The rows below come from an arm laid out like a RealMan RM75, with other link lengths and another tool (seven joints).
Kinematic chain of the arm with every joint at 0, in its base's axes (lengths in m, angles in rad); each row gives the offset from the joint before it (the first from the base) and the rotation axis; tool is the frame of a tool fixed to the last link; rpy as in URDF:
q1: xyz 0 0 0.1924 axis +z
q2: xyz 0 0 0 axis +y
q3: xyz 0 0 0.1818 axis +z
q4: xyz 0 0 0 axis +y
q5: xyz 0 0 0.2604 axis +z
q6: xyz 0 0 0 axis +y
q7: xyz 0 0 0.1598 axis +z
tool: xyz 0.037 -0.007 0.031 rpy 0 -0.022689 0.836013
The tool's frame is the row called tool.
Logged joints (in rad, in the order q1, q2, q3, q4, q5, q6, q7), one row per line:
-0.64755, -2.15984, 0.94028, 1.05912, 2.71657, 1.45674, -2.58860
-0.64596, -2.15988, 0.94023, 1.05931, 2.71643, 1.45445, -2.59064
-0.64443, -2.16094, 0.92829, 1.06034, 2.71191, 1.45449, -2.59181
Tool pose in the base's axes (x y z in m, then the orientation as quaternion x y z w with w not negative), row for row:
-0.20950, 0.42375, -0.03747, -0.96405, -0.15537, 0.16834, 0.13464
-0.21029, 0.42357, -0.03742, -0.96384, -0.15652, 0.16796, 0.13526
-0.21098, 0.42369, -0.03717, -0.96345, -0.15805, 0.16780, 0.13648
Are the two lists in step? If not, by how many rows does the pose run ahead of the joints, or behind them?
The pose runs 1 row behind the joints: the pose in row i belongs to the joints in row i - 1.
